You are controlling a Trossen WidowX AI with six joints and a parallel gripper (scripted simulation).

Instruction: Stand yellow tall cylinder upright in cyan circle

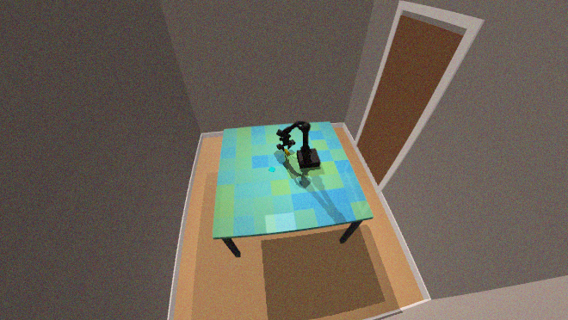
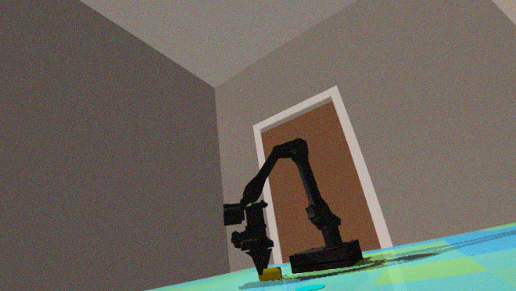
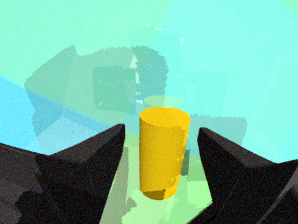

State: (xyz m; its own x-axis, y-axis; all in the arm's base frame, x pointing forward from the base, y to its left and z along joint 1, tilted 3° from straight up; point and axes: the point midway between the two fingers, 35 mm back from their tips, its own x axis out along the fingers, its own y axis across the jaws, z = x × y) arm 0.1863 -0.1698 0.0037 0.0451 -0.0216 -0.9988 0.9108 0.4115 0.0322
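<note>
Right now my gripper tip is 230 mm to the right of the cyan circle, 150 mm short of it and 20 mm above it. Also, from my gripper tip: yellow tall cylinder (20 mm to the left, 10 mm behind).
</note>
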